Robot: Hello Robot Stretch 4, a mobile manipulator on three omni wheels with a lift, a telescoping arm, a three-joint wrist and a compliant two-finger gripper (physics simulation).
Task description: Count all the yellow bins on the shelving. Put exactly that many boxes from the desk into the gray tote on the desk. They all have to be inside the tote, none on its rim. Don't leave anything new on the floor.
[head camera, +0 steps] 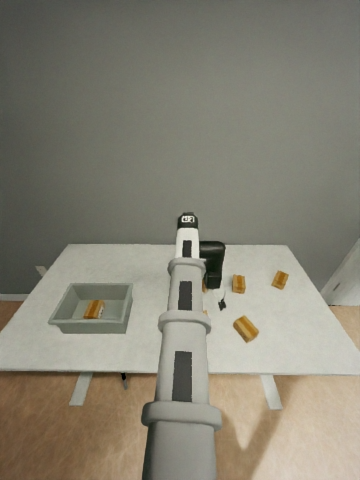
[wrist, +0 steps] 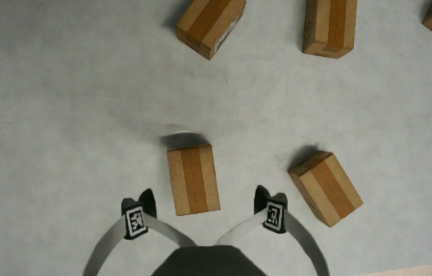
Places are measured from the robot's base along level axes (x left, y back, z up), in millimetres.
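Pixels of known places: hand, its tool point: (head camera: 207,305) (wrist: 205,207).
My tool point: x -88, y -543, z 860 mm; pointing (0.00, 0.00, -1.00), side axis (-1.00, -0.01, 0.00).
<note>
Ahead of a thing's pixels: the offset from my tool point to its top centre. "*": to the spot under its first point. Level surfaces: height alone.
The gray tote @(* dx +336, dy +17, dz -49 mm) (head camera: 125,312) stands on the desk's left part, with one cardboard box @(dx +512, dy -37, dz -113 mm) (head camera: 94,309) inside. My gripper (wrist: 205,200) is open above the desk. One box @(dx +15, dy -7, dz -116 mm) (wrist: 194,180) lies below and between the spread fingers, not gripped; in the head view the arm hides most of it. A second box @(dx -174, dy +13, dz -116 mm) (head camera: 246,328) (wrist: 326,189) lies to its right. Farther back are a box @(dx -12, dy -233, dz -116 mm) (wrist: 211,26) mostly hidden by the arm in the head view, another box @(dx -191, dy -232, dz -116 mm) (head camera: 239,283) (wrist: 330,27), and a box @(dx -422, dy -272, dz -116 mm) (head camera: 280,279) (wrist: 428,20) at the right. The yellow bins and shelving do not show.
The telescoping arm (head camera: 184,340) reaches over the middle of the white desk @(dz -166 mm) (head camera: 150,355), hiding part of its top. A gray wall (head camera: 180,125) stands behind the desk. The desk's front edge shows in the head view, with floor (head camera: 200,390) below. A white panel (head camera: 347,280) is at the right.
</note>
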